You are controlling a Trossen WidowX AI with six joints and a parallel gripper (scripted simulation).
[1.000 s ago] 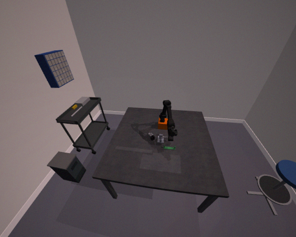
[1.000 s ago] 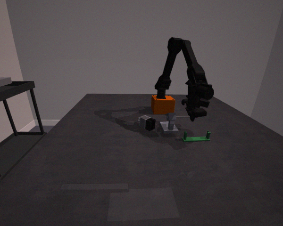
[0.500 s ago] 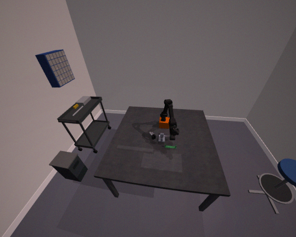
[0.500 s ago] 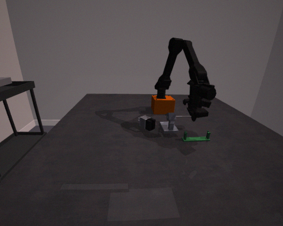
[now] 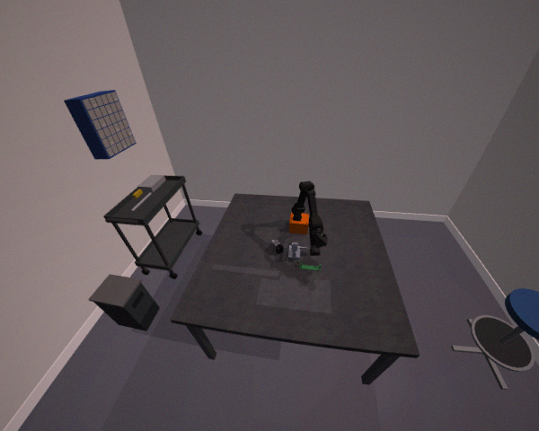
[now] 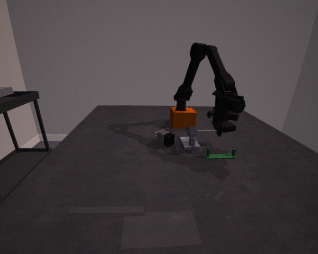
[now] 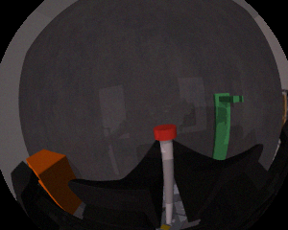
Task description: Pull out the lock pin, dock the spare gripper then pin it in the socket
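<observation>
The green cradle lies 110 mm ahead of my gripper tip, 30 mm below it and 10 mm to the right of it. Round my gripper tip: grey mount: 140 mm to the right, 10 mm ahead; then spare gripper: 270 mm to the right, 30 mm below, 10 mm behind.
</observation>
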